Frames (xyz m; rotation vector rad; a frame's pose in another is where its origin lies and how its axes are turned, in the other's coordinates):
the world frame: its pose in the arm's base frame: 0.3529 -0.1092 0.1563 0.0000 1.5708 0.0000
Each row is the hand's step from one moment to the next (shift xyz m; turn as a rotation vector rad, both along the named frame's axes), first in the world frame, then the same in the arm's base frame.
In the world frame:
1: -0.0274 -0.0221 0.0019 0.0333 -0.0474 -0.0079
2: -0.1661 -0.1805 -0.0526 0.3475 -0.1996 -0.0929
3: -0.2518 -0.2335 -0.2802 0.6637 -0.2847 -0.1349
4: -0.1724 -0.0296 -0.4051 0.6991 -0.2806 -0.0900
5: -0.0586 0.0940 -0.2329 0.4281 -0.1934 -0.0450
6: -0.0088 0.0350 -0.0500 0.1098 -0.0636 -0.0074
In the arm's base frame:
1: 0.0019 -0.0221 0.0274 -0.0079 -0.0474 -0.0333
2: -0.0526 -0.1805 0.1661 -0.0929 -0.1996 -0.3475
3: -0.2802 -0.2335 0.2518 -0.1349 -0.2847 -0.6637
4: -0.4051 -0.0296 0.1724 -0.0900 -0.2806 -0.6991
5: -0.2329 0.0940 0.0586 -0.0450 -0.1934 -0.4281
6: -0.0500 0.0350 0.0088 -0.0074 -0.0636 -0.1098

